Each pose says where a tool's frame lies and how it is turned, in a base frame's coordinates. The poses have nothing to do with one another.
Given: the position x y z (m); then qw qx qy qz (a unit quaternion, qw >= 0).
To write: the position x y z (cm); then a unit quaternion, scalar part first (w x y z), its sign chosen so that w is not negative. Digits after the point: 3 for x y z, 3 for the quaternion.
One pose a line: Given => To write
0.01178 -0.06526 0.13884 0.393 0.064 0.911 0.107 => 1.178 -6.526 13.884 0.393 0.064 0.911 0.107
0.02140 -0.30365 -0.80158 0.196 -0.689 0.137 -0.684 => 2.140 -30.365 -80.158 0.196 -0.689 0.137 -0.684
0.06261 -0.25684 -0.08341 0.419 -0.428 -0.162 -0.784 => 6.261 -25.684 -8.341 0.419 -0.428 -0.162 -0.784
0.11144 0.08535 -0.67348 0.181 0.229 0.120 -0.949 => 11.144 8.535 -67.348 0.181 0.229 0.120 -0.949
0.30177 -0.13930 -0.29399 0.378 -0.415 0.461 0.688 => 30.177 -13.930 -29.399 0.378 -0.415 0.461 0.688
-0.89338 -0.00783 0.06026 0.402 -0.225 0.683 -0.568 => -89.338 -0.783 6.026 0.402 -0.225 0.683 -0.568
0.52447 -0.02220 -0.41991 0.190 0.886 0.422 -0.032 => 52.447 -2.220 -41.991 0.190 0.886 0.422 -0.032
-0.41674 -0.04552 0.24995 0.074 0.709 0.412 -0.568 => -41.674 -4.552 24.995 0.074 0.709 0.412 -0.568
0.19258 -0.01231 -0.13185 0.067 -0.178 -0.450 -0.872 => 19.258 -1.231 -13.185 0.067 -0.178 -0.450 -0.872
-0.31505 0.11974 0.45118 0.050 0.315 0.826 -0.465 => -31.505 11.974 45.118 0.050 0.315 0.826 -0.465
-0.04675 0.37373 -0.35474 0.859 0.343 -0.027 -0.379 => -4.675 37.373 -35.474 0.859 0.343 -0.027 -0.379
